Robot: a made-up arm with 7 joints.
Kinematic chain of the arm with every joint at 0, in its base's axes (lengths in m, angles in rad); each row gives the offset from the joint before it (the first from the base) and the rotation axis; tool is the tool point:
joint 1: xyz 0 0 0 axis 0 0.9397 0.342
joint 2: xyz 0 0 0 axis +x
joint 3: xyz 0 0 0 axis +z
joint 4: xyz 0.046 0 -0.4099 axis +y
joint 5: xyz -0.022 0 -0.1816 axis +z
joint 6: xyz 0 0 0 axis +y
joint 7: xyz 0 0 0 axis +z
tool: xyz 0 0 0
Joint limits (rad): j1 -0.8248..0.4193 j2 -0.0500..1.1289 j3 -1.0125..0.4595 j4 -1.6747..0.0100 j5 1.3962..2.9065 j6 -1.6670..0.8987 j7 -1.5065..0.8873
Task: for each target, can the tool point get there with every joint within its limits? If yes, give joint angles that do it. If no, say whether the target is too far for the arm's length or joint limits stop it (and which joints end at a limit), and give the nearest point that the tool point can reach.
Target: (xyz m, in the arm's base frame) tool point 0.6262 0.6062 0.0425
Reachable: no: too far | nearest point 0.3891 0.4334 -0.0176 | short by 0.299 m
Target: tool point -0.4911 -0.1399 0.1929
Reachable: no: joint limits stop it (at a limit: joint 1, joint 2, joint 3, joint 4) | nearest point -0.0134 -0.2067 -0.4243 | short by 0.783 m
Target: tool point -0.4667 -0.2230 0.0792
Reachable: no: joint limits stop it (at a limit: joint 1, joint 2, joint 3, joint 4) | nearest point -0.0134 -0.2067 -0.4243 | short by 0.678 m
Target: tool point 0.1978 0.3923 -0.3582
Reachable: yes | joints -0.0680 0.7109 0.3437 -0.9083 1.9478 -1.2720 -0.7166
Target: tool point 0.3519 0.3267 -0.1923
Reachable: yes | joints -0.3811 0.9432 -0.1159 -1.3655 1.5938 -0.5901 -0.6755
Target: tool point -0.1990 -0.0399 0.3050
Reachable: no: joint limits stop it (at a limit: joint 1, joint 2, joint 3, joint 4) | nearest point 0.3024 0.3407 0.1238 | short by 0.655 m
